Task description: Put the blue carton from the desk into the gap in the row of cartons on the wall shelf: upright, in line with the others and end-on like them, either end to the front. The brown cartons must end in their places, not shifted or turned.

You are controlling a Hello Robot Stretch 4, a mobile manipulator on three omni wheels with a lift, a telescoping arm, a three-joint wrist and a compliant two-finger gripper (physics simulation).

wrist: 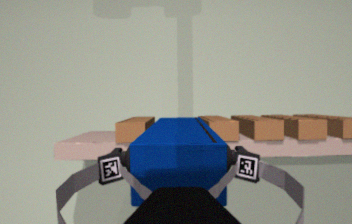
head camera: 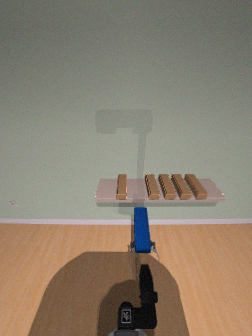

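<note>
The blue carton (head camera: 142, 230) (wrist: 178, 167) is held end-on between the two fingertips of my gripper (head camera: 143, 248) (wrist: 178, 159), which is shut on it. Its far end points at the wall shelf (head camera: 107, 190) (wrist: 75, 149) and, in the head camera view, lies just short of the shelf's front edge. On the shelf, one brown carton (head camera: 122, 186) (wrist: 134, 130) stands left of the gap. To the right of the gap is a brown carton (head camera: 152, 186) (wrist: 224, 128), with several more further right. In the wrist view the blue carton hides the gap and part of its neighbours.
Further right on the shelf stand brown cartons (head camera: 167, 186) (head camera: 181, 186) (head camera: 195, 186) in a row. The green wall (head camera: 125, 75) (wrist: 275, 60) is behind the shelf, with a shadow of the robot on it. The wooden floor (head camera: 210, 265) lies below.
</note>
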